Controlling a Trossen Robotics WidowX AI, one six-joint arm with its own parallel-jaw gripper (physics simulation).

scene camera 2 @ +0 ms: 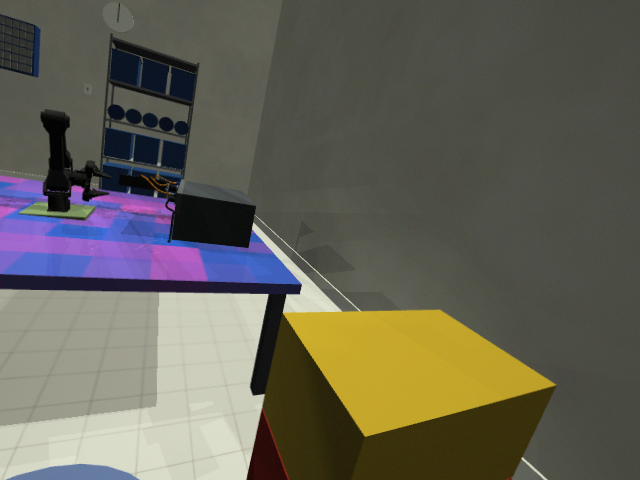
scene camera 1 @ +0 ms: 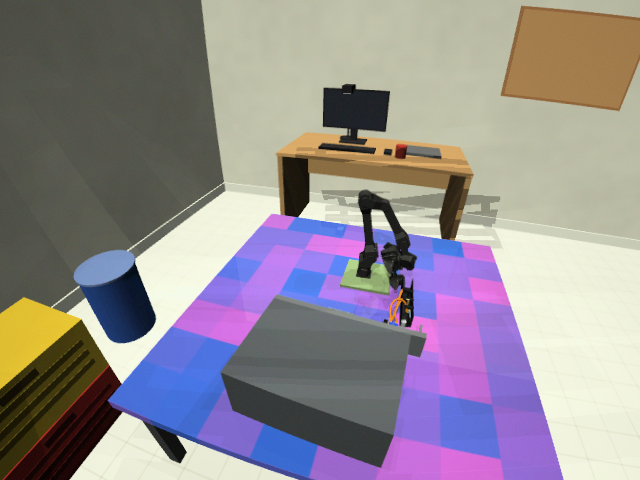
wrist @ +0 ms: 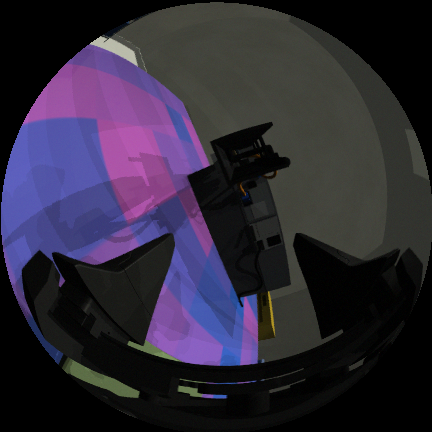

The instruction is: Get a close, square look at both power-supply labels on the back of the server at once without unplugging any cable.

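Pixels of known places: gripper, fingertip midpoint: (scene camera 2: 110, 185) (scene camera 1: 392, 281) (wrist: 236, 240); arm's base at its link origin: (scene camera 2: 58, 209) (scene camera 1: 363, 273).
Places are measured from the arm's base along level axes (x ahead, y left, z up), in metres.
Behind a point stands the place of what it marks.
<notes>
The grey server (scene camera 1: 320, 356) {x 0.619, y -0.069, z 0.184 m} (scene camera 2: 214, 217) {x 0.567, y -0.283, z 0.106 m} lies on the table, its back facing the arm. In the wrist view its dark back (wrist: 220, 230) {x 0.449, y -0.001, z 0.022 m} is seen at a slant, with small grey panels at right centre; I cannot make out or read the power-supply labels. A black hinged bracket (scene camera 1: 407, 310) {x 0.348, y 0.169, z 0.142 m} (scene camera 2: 134, 180) {x 0.261, y 0.149, z 0.147 m} (wrist: 245, 150) {x 0.471, y 0.177, z 0.158 m} sticks out from the back at one side. Orange cables (scene camera 1: 395, 307) {x 0.341, y 0.129, z 0.141 m} (scene camera 2: 152, 181) {x 0.339, y 0.147, z 0.156 m} run along it. A black cable (wrist: 258, 265) {x 0.430, y -0.144, z 0.093 m} loops lower on the back. My gripper (scene camera 1: 405, 273) (scene camera 2: 107, 184) {x 0.168, y 0.120, z 0.110 m} (wrist: 235, 240) {x 0.168, y 0.120, z 0.110 m} is open and empty, in front of the back, apart from the bracket and server.
The arm's green base plate (scene camera 1: 356, 281) {x 0.068, y -0.026, z 0.004 m} (scene camera 2: 82, 211) {x 0.081, y -0.003, z 0.004 m} sits on the patchwork table (scene camera 1: 465, 361) {x 0.398, y 0.398, z -0.011 m} (scene camera 2: 129, 258) {x 0.272, y -0.504, z -0.011 m}. Beyond the table stand a yellow box (scene camera 1: 36, 330) (scene camera 2: 413, 372) (wrist: 267, 320), a blue bin (scene camera 1: 121, 304) and a wooden desk (scene camera 1: 377, 173) with a monitor (scene camera 1: 355, 109).
</notes>
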